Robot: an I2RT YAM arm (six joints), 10 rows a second.
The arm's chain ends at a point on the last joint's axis. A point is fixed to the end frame.
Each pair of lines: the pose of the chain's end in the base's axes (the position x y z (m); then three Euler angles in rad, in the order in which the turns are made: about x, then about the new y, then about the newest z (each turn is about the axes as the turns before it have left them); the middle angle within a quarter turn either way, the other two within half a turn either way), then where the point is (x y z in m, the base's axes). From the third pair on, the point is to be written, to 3 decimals.
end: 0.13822 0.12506 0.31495 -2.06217 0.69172 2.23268
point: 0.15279 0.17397 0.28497
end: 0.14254 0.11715 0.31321 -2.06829 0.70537 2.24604
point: 0.15786 0.16588 0.28331
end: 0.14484 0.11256 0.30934 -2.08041 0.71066 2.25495
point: 0.160 0.161 0.279
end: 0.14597 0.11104 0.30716 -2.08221 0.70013 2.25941
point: 0.161 0.160 0.277
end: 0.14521 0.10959 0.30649 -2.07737 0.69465 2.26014
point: 0.160 0.158 0.276
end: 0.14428 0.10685 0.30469 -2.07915 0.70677 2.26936
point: 0.160 0.156 0.275
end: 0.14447 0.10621 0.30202 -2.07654 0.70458 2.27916
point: 0.160 0.155 0.272
